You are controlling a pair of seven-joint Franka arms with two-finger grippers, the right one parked.
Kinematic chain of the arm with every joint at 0, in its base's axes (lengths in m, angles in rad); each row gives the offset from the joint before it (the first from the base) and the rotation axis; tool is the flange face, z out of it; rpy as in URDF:
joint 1: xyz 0 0 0.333 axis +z
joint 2: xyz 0 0 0 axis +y
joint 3: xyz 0 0 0.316 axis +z
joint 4: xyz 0.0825 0 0 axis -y
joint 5: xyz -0.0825 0 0.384 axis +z
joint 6: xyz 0 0 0 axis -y
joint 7: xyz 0.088 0 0 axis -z
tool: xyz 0 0 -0.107 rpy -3.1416 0 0
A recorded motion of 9 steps. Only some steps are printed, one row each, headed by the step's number.
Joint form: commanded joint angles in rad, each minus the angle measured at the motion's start. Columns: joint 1, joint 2, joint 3, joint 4, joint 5, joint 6, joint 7.
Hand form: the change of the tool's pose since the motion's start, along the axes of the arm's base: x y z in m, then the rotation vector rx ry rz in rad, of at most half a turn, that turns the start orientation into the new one. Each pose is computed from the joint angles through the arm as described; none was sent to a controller.
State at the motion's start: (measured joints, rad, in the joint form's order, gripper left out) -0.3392 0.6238 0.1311 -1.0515 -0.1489 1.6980 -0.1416
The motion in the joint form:
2: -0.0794 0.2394 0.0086 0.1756 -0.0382 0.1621 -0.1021
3: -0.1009 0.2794 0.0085 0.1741 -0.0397 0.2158 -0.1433
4: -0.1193 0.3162 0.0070 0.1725 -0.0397 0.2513 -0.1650
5: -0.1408 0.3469 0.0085 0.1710 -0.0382 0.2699 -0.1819
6: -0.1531 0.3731 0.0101 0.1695 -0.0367 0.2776 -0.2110
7: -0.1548 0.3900 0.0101 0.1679 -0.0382 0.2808 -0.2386
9: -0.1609 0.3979 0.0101 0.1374 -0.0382 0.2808 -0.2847
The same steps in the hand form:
2: 0.0312 -0.0799 -0.0805 -0.0375 -0.0846 0.0297
3: 0.0319 -0.0979 -0.1073 -0.0413 -0.0932 0.0534
4: 0.0302 -0.1132 -0.1338 -0.0390 -0.0893 0.0583
5: 0.0254 -0.1286 -0.1571 -0.0298 -0.0775 0.0553
6: 0.0218 -0.1366 -0.1779 -0.0183 -0.0591 0.0728
7: 0.0208 -0.1376 -0.1918 -0.0127 -0.0432 0.0994
9: 0.0149 -0.1383 -0.2128 0.0043 -0.0061 0.1428

